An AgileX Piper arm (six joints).
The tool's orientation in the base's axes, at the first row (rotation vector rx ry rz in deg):
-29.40, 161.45, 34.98
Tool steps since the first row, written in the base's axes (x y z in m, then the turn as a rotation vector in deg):
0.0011, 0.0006, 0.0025, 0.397, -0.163, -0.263
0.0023, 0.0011, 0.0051, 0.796, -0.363, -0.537
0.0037, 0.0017, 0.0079, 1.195, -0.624, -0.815
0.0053, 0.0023, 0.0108, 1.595, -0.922, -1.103
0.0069, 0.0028, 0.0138, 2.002, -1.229, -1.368
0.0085, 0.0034, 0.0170, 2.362, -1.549, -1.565
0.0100, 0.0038, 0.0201, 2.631, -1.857, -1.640
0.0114, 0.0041, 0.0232, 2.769, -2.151, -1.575
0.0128, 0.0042, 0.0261, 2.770, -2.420, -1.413
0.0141, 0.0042, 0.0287, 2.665, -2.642, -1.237
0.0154, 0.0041, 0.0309, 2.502, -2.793, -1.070
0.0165, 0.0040, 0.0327, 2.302, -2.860, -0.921
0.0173, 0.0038, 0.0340, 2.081, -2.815, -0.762
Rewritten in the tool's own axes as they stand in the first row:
-0.0019, 0.0010, -0.0018, -0.244, -0.384, 0.216
-0.0038, 0.0019, -0.0038, -0.477, -0.803, 0.426
-0.0061, 0.0029, -0.0058, -0.690, -1.277, 0.613
-0.0085, 0.0038, -0.0079, -0.891, -1.785, 0.793
-0.0109, 0.0047, -0.0102, -1.102, -2.296, 0.949
-0.0135, 0.0058, -0.0126, -1.286, -2.776, 1.033
-0.0158, 0.0067, -0.0150, -1.422, -3.168, 1.002
-0.0180, 0.0075, -0.0174, -1.482, -3.447, 0.835
-0.0201, 0.0081, -0.0198, -1.450, -3.619, 0.574
-0.0221, 0.0086, -0.0219, -1.338, -3.705, 0.307
-0.0238, 0.0088, -0.0237, -1.191, -3.713, 0.071
-0.0253, 0.0089, -0.0252, -1.029, -3.641, -0.117
-0.0263, 0.0089, -0.0264, -0.883, -3.462, -0.268

